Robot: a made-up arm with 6 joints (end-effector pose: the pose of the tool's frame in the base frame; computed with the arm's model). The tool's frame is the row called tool. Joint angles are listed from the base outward.
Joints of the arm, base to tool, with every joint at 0 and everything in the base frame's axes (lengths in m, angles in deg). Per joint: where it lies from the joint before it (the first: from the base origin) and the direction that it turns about. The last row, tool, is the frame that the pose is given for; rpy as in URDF.
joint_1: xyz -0.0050 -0.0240 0.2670 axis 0 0 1
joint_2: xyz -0.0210 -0.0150 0.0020 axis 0.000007 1 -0.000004
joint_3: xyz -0.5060 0.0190 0.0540 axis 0.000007 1 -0.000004
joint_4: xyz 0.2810 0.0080 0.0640 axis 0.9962 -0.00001 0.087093
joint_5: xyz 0.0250 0.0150 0.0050 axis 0.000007 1 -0.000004
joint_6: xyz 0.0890 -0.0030 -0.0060 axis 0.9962 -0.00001 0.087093
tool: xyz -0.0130 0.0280 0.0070 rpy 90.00 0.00 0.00
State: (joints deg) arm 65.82 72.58 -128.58 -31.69 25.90 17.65
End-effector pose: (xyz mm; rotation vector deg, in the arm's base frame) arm -3.4 48.2 1098.6 94.57 13.35 62.78
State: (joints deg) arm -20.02 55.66 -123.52 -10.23 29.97 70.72
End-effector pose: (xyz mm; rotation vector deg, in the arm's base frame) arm -151.1 52.2 1089.0 135.16 -37.91 45.09
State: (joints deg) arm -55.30 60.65 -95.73 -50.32 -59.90 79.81
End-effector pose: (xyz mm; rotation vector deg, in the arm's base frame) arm 47.9 33.6 1014.5 61.96 -27.53 45.89
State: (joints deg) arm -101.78 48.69 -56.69 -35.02 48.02 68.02
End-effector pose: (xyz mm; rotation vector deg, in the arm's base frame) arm -15.8 -72.8 763.9 87.67 -124.44 -94.84
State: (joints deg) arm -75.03 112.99 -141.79 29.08 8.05 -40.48
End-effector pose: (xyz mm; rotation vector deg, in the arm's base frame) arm 191.2 -518.0 950.4 52.15 -61.29 -45.62
